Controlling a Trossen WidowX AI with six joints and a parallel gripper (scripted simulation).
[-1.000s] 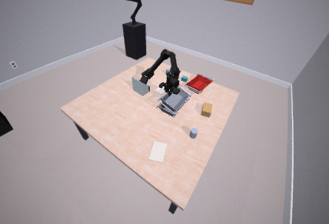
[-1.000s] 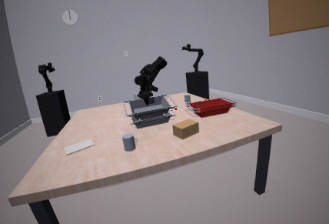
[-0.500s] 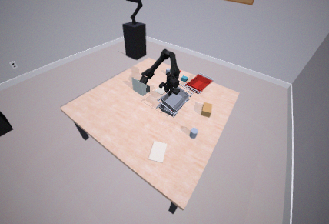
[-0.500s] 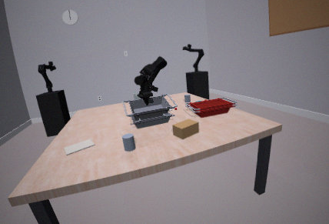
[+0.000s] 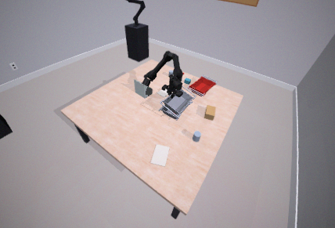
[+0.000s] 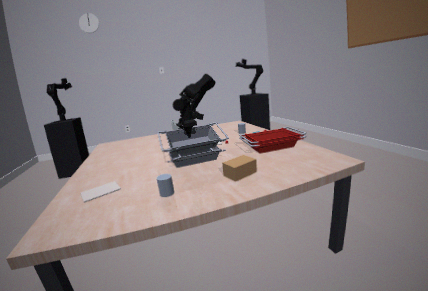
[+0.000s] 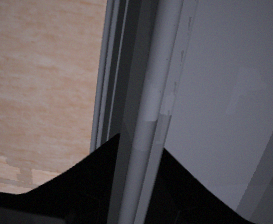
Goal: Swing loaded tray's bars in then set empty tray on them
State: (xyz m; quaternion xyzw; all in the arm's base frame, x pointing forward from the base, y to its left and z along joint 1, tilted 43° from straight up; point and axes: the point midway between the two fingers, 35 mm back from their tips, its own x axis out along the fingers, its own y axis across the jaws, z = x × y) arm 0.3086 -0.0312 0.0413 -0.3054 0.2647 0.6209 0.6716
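The grey tray is 7 cm ahead of my gripper tip and 1 cm above it. From my gripper tip the other things lie so: tan box: 33 cm ahead, 14 cm to the left, 8 cm below; then teal block: 8 cm behind, 46 cm to the left, 9 cm below.
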